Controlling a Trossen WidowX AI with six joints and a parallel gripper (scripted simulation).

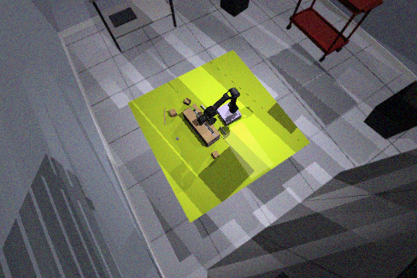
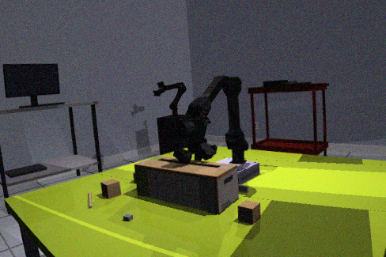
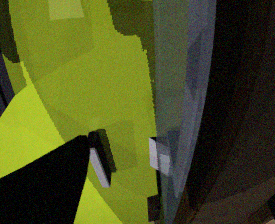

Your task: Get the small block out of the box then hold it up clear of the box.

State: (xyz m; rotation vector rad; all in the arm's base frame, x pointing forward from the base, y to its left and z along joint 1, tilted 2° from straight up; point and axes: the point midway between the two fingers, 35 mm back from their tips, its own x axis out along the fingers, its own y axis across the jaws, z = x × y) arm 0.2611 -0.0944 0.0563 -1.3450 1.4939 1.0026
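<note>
My gripper tip is 5 cm short of the tan block and 3 cm to the left of it. Round my gripper tip: long brown box: 4 cm ahead, 2 cm to the left, 2 cm below; thin stick: 26 cm ahead, 32 cm to the right, 8 cm below.
</note>
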